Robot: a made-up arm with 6 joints. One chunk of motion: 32 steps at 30 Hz.
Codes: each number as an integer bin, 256 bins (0 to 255) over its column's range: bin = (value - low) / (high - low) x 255, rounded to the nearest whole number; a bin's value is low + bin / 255 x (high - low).
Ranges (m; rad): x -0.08..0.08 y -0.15..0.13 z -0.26..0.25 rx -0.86..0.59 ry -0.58..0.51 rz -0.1..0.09
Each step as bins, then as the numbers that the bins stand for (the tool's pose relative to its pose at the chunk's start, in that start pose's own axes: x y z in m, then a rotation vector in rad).
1 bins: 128 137 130 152 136 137
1 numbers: 0.0003 0.0004 0.0000 0.0043 0.0013 0.0021
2 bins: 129 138 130 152 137 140
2 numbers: 0.0009 0.0015 0.0000 0.0043 0.0056 0.0043
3 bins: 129 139 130 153 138 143
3 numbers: 0.0009 0.0026 0.0000 0.0100 0.0099 0.0065
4 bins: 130 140 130 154 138 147
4 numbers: 0.0016 0.0037 0.0000 0.0157 0.0099 0.0095
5 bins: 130 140 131 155 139 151
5 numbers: 0.0016 0.0037 0.0020 0.0214 0.0142 0.0125
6 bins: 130 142 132 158 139 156
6 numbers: 0.0016 0.0059 0.0040 0.0384 0.0142 0.0162
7 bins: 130 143 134 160 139 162
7 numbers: 0.0016 0.0070 0.0080 0.0498 0.0142 0.0207
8 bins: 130 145 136 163 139 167
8 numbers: 0.0016 0.0092 0.0120 0.0669 0.0142 0.0244
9 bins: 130 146 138 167 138 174
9 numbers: 0.0016 0.0103 0.0160 0.0896 0.0099 0.0296
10 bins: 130 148 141 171 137 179
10 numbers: 0.0016 0.0125 0.0220 0.1124 0.0056 0.0334
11 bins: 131 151 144 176 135 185
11 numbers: 0.0022 0.0158 0.0280 0.1408 -0.0029 0.0378
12 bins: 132 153 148 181 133 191
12 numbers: 0.0028 0.0180 0.0360 0.1692 -0.0115 0.0423
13 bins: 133 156 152 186 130 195
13 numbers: 0.0035 0.0213 0.0440 0.1976 -0.0243 0.0453
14 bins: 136 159 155 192 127 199
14 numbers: 0.0053 0.0246 0.0500 0.2318 -0.0371 0.0483
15 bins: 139 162 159 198 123 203
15 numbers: 0.0072 0.0279 0.0580 0.2659 -0.0542 0.0513
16 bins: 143 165 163 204 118 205
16 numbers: 0.0097 0.0312 0.0660 0.3000 -0.0756 0.0527
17 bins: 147 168 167 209 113 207
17 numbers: 0.0122 0.0345 0.0740 0.3284 -0.0970 0.0542
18 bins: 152 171 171 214 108 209
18 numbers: 0.0154 0.0378 0.0820 0.3569 -0.1184 0.0557
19 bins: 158 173 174 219 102 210
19 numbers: 0.0191 0.0400 0.0880 0.3853 -0.1440 0.0565
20 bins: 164 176 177 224 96 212
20 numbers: 0.0229 0.0433 0.0940 0.4137 -0.1696 0.0580
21 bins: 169 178 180 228 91 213
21 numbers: 0.0260 0.0455 0.1000 0.4365 -0.1910 0.0587
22 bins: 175 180 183 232 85 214
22 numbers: 0.0298 0.0476 0.1060 0.4592 -0.2167 0.0595
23 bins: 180 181 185 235 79 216
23 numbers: 0.0329 0.0487 0.1100 0.4763 -0.2423 0.0609
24 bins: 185 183 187 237 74 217
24 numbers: 0.0361 0.0509 0.1140 0.4876 -0.2637 0.0617
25 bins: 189 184 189 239 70 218
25 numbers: 0.0386 0.0520 0.1180 0.4990 -0.2808 0.0624
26 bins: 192 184 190 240 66 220
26 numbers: 0.0405 0.0520 0.1200 0.5047 -0.2979 0.0639
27 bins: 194 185 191 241 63 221
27 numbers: 0.0417 0.0531 0.1220 0.5104 -0.3107 0.0647
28 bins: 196 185 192 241 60 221
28 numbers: 0.0430 0.0531 0.1240 0.5104 -0.3235 0.0647
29 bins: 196 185 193 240 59 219
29 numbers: 0.0430 0.0531 0.1260 0.5047 -0.3278 0.0632
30 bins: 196 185 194 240 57 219
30 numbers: 0.0430 0.0531 0.1280 0.5047 -0.3364 0.0632
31 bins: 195 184 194 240 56 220
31 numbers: 0.0424 0.0520 0.1280 0.5047 -0.3406 0.0639
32 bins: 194 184 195 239 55 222
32 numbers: 0.0417 0.0520 0.1300 0.4990 -0.3449 0.0654
